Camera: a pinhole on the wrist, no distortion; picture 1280 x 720 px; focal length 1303.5 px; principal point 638.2 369.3 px. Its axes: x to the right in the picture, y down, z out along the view. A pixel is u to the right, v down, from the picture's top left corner.
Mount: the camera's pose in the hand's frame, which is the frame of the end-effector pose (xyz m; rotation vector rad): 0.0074 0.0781 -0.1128 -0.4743 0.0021 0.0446
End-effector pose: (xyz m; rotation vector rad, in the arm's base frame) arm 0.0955 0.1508 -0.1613 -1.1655 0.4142 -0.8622
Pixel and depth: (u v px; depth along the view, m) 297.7 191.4 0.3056
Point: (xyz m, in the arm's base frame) 0.2391 0.3426 -0.2682
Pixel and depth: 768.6 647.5 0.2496
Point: 0.2605 0.2143 -0.3470
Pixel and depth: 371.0 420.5 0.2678
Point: 0.2249 0.2929 -0.3140
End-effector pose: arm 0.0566 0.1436 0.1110 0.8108 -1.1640 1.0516
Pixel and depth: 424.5 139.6 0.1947
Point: -0.0971 0.1117 0.1021
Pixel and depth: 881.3 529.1 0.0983
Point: -0.0592 0.2213 0.1251
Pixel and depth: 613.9 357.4 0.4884
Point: -0.3280 -0.0589 0.1745
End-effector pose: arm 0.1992 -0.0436 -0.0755 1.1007 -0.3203 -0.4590
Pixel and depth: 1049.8 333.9 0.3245
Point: 0.2521 -0.1532 0.2043
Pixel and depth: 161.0 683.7 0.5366
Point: -0.0319 -0.0211 0.4395
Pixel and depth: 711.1 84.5 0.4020
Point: 0.1286 -0.2109 0.2126
